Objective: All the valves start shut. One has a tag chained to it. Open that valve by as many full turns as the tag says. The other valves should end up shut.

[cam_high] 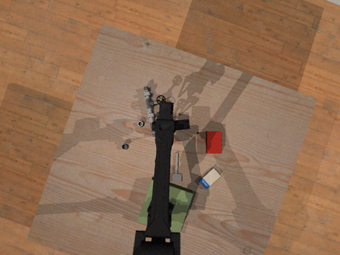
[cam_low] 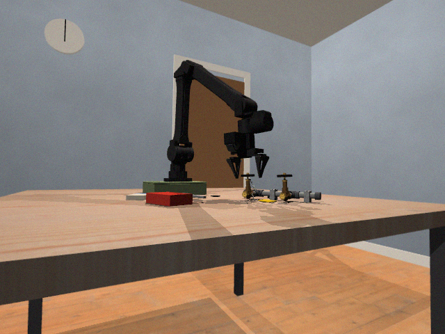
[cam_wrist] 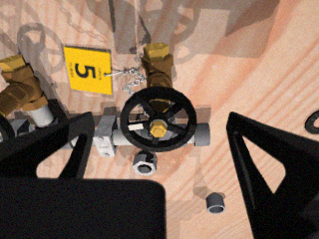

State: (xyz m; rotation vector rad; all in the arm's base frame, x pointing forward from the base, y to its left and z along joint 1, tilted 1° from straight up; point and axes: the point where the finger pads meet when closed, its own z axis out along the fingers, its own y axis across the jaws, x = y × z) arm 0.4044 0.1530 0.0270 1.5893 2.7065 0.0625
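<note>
Now: the yellow tag 6 cm ahead of my hand, 3 cm to the left of it and 8 cm below it. Round my hand: grey tool (20 cm behind, 16 cm to the right, 8 cm below); then red block (3 cm ahead, 28 cm to the right, 7 cm below).
</note>
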